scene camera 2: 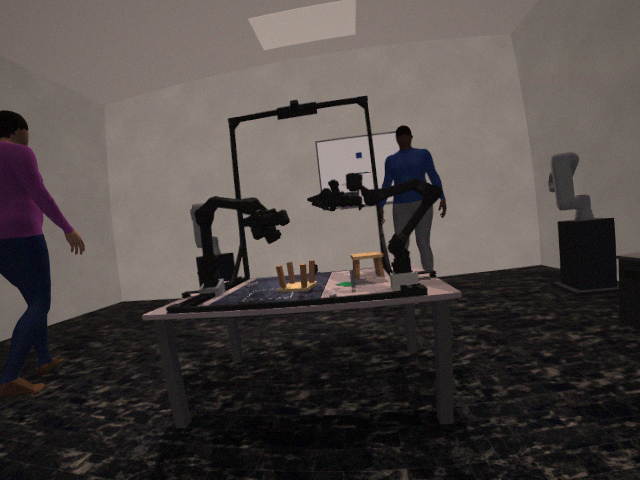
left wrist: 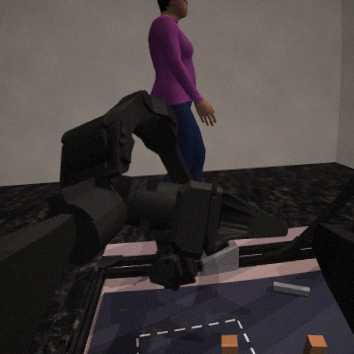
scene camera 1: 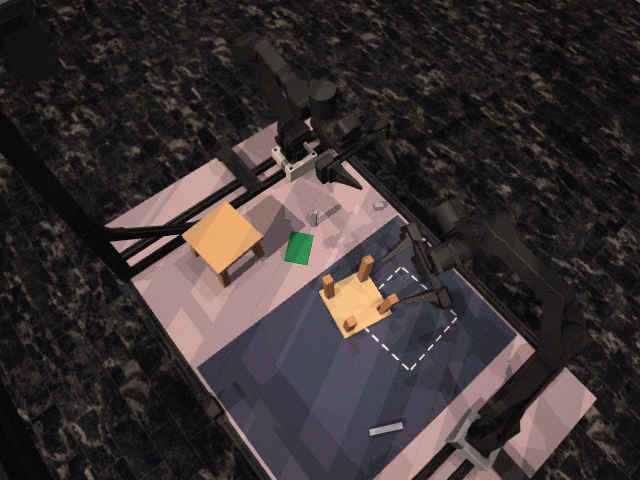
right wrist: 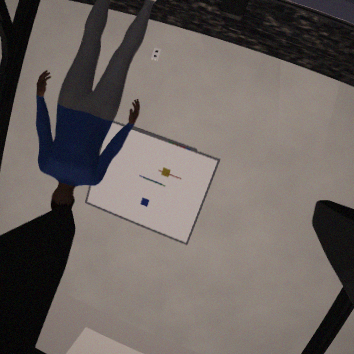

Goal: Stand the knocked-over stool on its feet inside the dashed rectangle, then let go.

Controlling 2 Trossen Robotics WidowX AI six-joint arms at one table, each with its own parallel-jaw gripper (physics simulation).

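Places are measured from the left arm's base along level axes (x left, y up, z ahead), in metres.
Where they show: left gripper, between the fingertips: [scene camera 2: 309, 201] [left wrist: 197, 231] [scene camera 1: 379, 176]; right gripper, between the fingertips: [scene camera 2: 279, 227] [left wrist: 277, 224] [scene camera 1: 389, 282] [right wrist: 196, 215]; left arm's base, origin of its link: [scene camera 2: 403, 272] [scene camera 1: 294, 152]; right arm's base, origin of its link: [scene camera 2: 211, 284] [scene camera 1: 481, 438].
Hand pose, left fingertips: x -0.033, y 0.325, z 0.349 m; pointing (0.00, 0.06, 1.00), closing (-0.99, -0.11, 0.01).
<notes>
Each offset is from my left fingertips to the top centre of the thing. "spot": to the spot under its first point.
The knocked-over stool @(dx -0.099, dy -0.261, dz +0.116 m) [scene camera 1: 354, 305] [scene camera 2: 298, 287] lies upside down, its light wood seat on the dark mat and its several orange-brown legs pointing up. Two leg ends show at the bottom of the left wrist view. Its seat overlaps the left part of the dashed rectangle @(spot: dx -0.094, dy -0.379, dz +0.331 m) [scene camera 1: 409, 368] [left wrist: 235, 320]. My right gripper [scene camera 1: 390, 280] [scene camera 2: 281, 227] is open and empty, raised well above the mat near the stool's right side in scene camera 1. My left gripper [scene camera 1: 377, 174] [scene camera 2: 310, 198] is open and empty, high above the table's far edge in scene camera 1. The stool does not show in the right wrist view.
Another stool @(dx -0.295, dy -0.271, dz -0.206 m) [scene camera 1: 222, 235] [scene camera 2: 367, 255] stands upright on the pink tabletop. A green patch @(spot: dx -0.126, dy -0.382, dz -0.105 m) [scene camera 1: 298, 248] and a small grey post @(dx -0.046, dy -0.306, dz -0.142 m) [scene camera 1: 314, 218] are between it and the mat. A small pale block @(dx +0.144, dy -0.363, dz -0.076 m) [scene camera 1: 378, 205] lies near the edge. A pale bar @(dx -0.235, dy -0.366, dz +0.407 m) [scene camera 1: 386, 428] [left wrist: 291, 288] lies on the mat.
</notes>
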